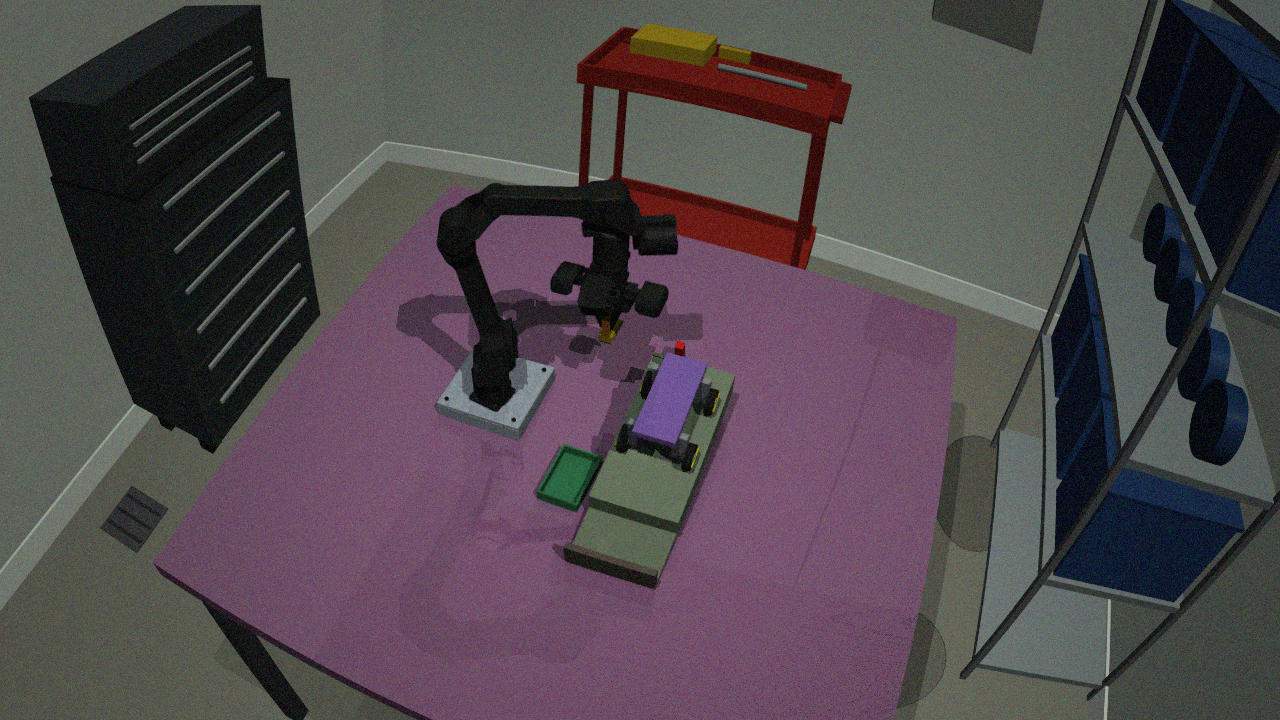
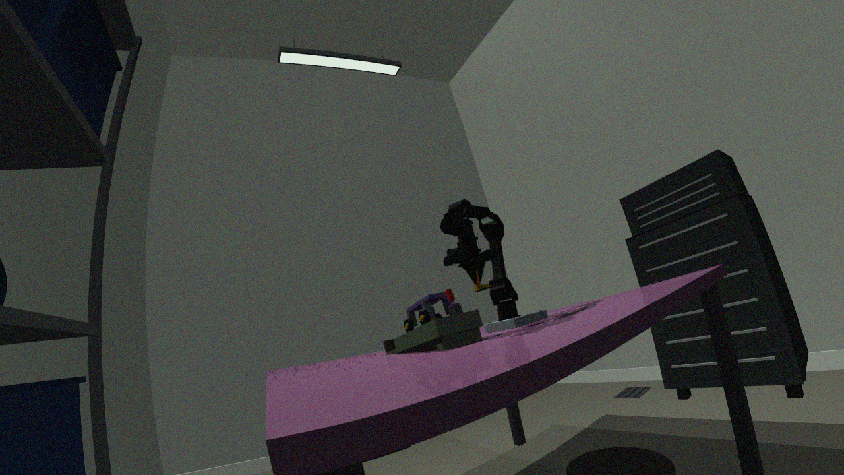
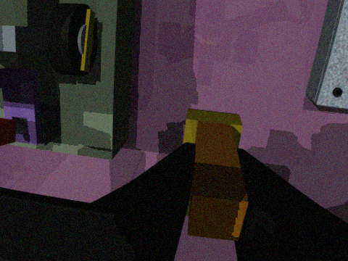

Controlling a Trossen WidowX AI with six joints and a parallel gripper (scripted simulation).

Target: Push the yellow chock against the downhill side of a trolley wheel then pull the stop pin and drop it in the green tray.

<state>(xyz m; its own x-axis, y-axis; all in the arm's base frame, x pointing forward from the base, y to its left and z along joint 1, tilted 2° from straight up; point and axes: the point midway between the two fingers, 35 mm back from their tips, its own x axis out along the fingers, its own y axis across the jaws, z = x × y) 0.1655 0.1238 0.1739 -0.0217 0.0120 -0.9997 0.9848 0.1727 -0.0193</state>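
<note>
The red-headed stop pin is 120 mm ahead of my gripper tip, 50 mm to the left of it and 40 mm below it. Round my gripper tip: trolley 160 mm ahead, 70 mm below, 60 mm to the right; olive ramp 160 mm ahead, 130 mm below, 70 mm to the right; yellow chock 20 mm to the left, 10 mm below.
</note>
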